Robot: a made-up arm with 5 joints.
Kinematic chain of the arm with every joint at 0, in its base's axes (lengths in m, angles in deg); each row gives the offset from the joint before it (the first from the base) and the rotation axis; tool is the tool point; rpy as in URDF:
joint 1: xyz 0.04 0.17 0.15 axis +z
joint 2: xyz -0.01 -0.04 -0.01 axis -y
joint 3: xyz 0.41 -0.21 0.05 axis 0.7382 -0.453 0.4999
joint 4: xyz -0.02 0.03 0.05 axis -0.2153 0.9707 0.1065
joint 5: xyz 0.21 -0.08 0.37 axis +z
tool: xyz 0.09 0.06 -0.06 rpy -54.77 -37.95 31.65
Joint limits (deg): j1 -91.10..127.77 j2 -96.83..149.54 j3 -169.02..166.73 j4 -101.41..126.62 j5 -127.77..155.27
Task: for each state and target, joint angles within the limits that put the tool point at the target. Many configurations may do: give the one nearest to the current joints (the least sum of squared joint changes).
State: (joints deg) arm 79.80 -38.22 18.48 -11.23 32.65
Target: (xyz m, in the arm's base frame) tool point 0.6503 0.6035 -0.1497
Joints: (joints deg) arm 55.24 -56.23 14.79 1.97 14.18
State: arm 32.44 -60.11 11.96 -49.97 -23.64
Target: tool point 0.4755 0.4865 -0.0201
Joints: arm 58.25 -83.08 -22.97 -80.32 -5.57
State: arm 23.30 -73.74 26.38 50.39 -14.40
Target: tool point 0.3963 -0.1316 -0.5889
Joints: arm -12.55 -76.55 15.24 34.39 -28.69
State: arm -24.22 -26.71 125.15 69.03 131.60
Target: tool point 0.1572 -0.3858 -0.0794
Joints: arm -47.99 -64.42 126.74 85.95 126.41
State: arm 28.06 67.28 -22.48 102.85 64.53
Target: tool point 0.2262 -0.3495 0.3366
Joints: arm -25.44 60.03 -55.93 122.93 55.85
